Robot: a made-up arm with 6 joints.
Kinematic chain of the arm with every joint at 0, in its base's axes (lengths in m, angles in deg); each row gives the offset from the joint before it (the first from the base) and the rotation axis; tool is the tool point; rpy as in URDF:
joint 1: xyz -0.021 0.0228 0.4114 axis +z
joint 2: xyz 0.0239 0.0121 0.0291 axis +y
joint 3: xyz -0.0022 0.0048 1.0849 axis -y
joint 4: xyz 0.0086 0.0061 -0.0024 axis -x
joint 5: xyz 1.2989 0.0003 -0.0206 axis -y
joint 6: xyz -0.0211 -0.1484 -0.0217 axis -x
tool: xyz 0.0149 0.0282 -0.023 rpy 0 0 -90
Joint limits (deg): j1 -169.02..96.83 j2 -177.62..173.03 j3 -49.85..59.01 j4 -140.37..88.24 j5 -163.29..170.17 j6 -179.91..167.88
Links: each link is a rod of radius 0.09 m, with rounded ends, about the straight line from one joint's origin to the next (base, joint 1, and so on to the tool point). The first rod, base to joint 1, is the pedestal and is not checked.
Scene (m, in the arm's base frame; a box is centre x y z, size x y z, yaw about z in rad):
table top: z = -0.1
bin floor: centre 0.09 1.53 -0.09 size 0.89 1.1 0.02 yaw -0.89
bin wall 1: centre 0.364 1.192 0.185 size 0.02 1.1 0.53 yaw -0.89
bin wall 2: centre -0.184 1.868 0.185 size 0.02 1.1 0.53 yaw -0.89
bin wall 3: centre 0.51 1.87 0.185 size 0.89 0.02 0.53 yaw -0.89
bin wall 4: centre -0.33 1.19 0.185 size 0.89 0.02 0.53 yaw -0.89
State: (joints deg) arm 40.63 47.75 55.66 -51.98 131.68 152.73
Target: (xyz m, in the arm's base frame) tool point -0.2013 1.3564 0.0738
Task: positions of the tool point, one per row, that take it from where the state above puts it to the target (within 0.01 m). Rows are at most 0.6 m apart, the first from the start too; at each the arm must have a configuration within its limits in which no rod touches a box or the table.
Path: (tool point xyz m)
1: 1.1968 1.6609 1.1677
2: 0.6794 1.7858 1.1275
3: 0.1753 1.7419 1.0776
4: -0.2598 1.5504 1.0173
5: -0.2402 1.5318 0.5112
6: -0.2013 1.3564 0.0738

